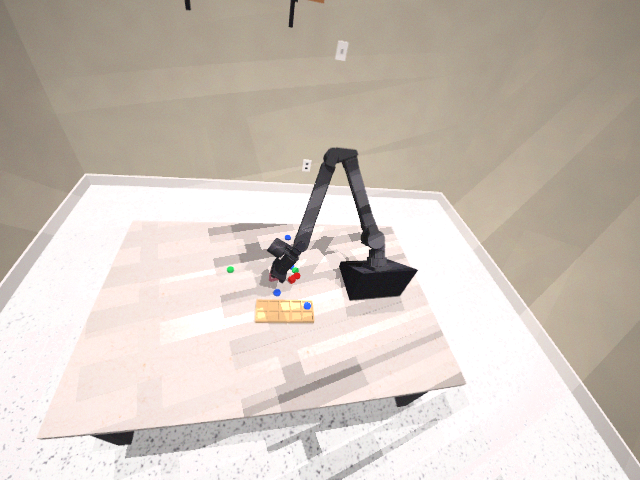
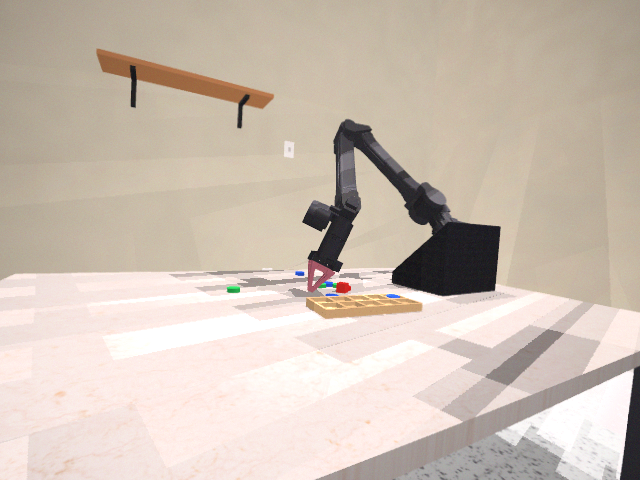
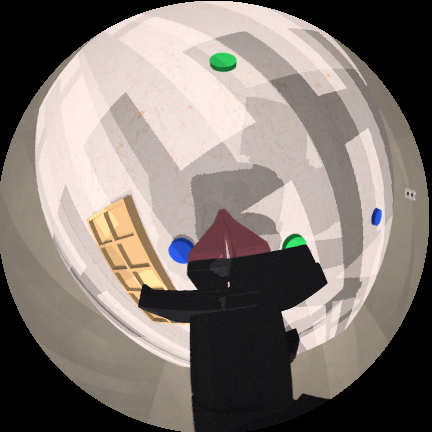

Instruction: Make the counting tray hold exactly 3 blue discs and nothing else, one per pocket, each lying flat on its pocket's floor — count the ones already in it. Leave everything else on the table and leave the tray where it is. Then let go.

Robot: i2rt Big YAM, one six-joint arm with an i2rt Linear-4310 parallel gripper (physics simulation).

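The wooden counting tray (image 1: 284, 322) (image 2: 372, 311) (image 3: 150, 260) has two rows of pockets. One blue disc (image 1: 307, 305) (image 2: 392, 296) is in the tray's back row at the right end; whether it lies flat is too small to tell. A second blue disc (image 1: 277, 292) (image 2: 331, 295) (image 3: 181, 250) lies on the table just behind the tray. A third blue disc (image 1: 287, 237) (image 2: 299, 273) (image 3: 377, 217) lies far back. Another blue disc (image 1: 292, 267) (image 2: 329, 283) is partly hidden among the cluster. My gripper (image 1: 274, 279) (image 2: 311, 290) (image 3: 222, 213) is shut and empty, low over the table behind the tray.
Two red pieces (image 1: 294, 277) (image 2: 343, 287) lie right of my gripper, with a green disc (image 1: 295, 270) (image 2: 322, 285) (image 3: 295, 242) close behind them. Another green disc (image 1: 230, 269) (image 2: 233, 289) (image 3: 223, 61) lies to the left. The black arm base (image 1: 377, 280) (image 2: 454, 260) stands at the right.
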